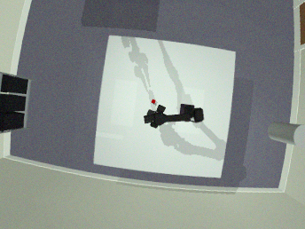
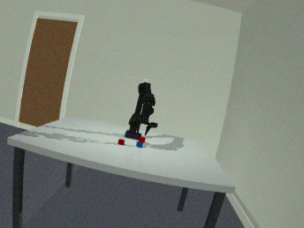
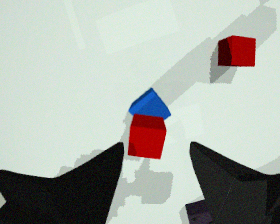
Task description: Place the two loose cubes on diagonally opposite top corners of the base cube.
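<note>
Now: gripper tip 10 mm short of the blue cube and 70 mm above it.
</note>
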